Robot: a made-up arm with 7 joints. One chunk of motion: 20 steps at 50 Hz.
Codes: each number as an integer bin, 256 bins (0 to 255) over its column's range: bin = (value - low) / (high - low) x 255, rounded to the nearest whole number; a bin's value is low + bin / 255 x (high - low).
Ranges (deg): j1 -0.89..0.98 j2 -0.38..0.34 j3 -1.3..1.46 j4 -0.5..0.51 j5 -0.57..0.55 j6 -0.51..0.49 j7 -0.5..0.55
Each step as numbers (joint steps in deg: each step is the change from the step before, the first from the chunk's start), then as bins.
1 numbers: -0.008 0.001 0.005 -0.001 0.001 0.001 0.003
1 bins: 120 135 121 126 130 130 122
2 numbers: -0.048 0.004 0.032 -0.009 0.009 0.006 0.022
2 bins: 115 136 123 124 132 132 127
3 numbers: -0.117 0.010 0.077 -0.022 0.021 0.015 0.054
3 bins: 105 138 127 121 135 134 135
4 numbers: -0.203 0.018 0.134 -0.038 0.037 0.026 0.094
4 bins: 94 141 132 117 138 137 144
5 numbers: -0.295 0.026 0.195 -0.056 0.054 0.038 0.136
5 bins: 81 144 138 112 142 140 154
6 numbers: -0.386 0.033 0.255 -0.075 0.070 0.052 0.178
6 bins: 69 146 144 107 146 143 165
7 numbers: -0.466 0.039 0.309 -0.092 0.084 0.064 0.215
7 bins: 58 148 149 103 149 146 174
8 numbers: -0.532 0.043 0.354 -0.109 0.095 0.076 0.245
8 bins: 49 150 153 99 151 149 181
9 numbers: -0.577 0.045 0.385 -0.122 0.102 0.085 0.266
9 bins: 43 151 156 95 153 152 186
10 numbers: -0.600 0.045 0.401 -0.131 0.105 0.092 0.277
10 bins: 40 151 157 93 154 154 189
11 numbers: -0.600 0.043 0.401 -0.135 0.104 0.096 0.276
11 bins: 40 150 157 92 153 155 188
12 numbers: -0.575 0.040 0.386 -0.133 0.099 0.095 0.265
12 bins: 43 149 156 93 152 154 186
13 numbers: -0.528 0.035 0.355 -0.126 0.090 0.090 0.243
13 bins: 49 147 153 94 150 153 180
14 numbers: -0.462 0.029 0.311 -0.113 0.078 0.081 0.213
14 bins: 58 145 149 98 148 151 173
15 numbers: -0.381 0.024 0.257 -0.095 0.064 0.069 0.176
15 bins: 69 143 144 102 144 148 164
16 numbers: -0.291 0.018 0.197 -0.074 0.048 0.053 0.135
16 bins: 82 141 138 108 141 144 154
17 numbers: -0.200 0.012 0.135 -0.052 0.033 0.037 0.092
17 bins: 94 139 133 113 137 139 144
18 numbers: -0.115 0.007 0.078 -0.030 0.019 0.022 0.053
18 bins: 106 137 127 119 134 136 134
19 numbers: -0.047 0.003 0.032 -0.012 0.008 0.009 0.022
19 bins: 115 136 123 123 132 132 127
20 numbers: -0.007 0.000 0.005 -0.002 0.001 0.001 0.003
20 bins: 120 135 121 126 130 130 122
